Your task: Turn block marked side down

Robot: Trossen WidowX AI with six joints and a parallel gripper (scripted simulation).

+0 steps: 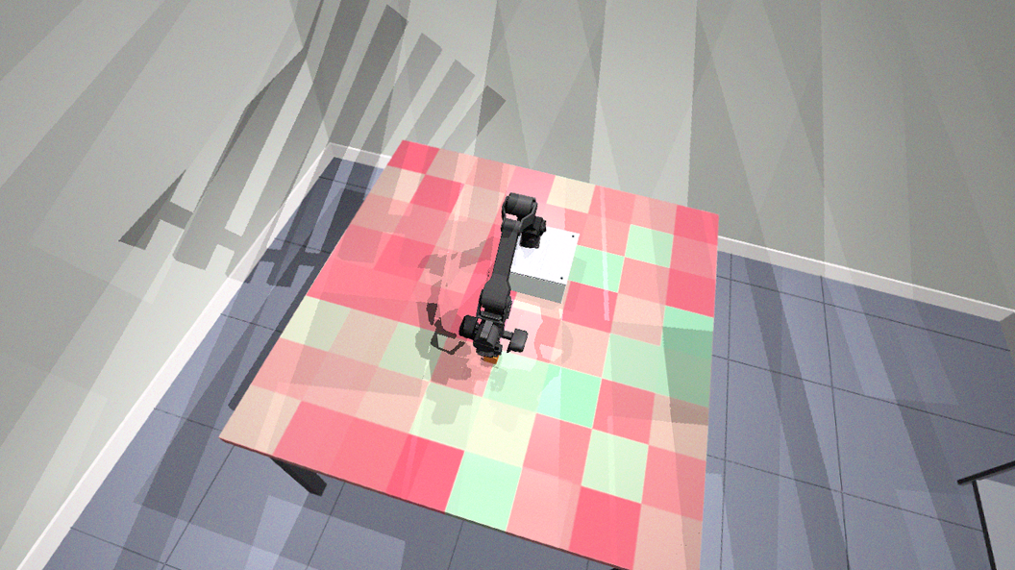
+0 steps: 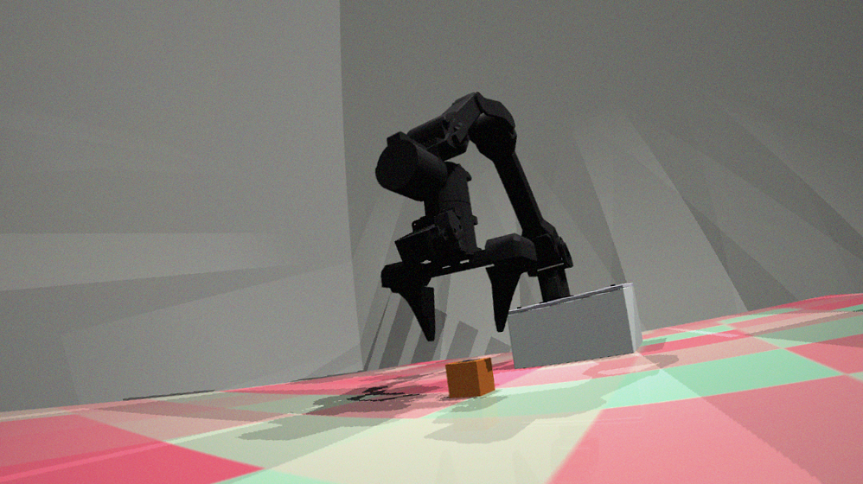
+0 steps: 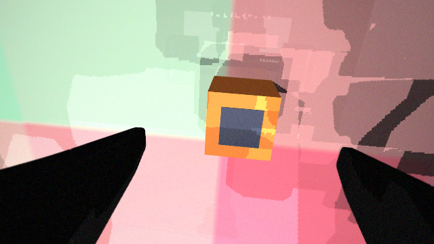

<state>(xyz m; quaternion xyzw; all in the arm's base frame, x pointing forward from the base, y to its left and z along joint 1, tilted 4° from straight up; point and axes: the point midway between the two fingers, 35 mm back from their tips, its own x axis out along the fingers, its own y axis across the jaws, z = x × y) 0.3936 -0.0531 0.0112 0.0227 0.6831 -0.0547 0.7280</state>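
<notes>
The block lies 40 mm below my gripper tip.
</notes>
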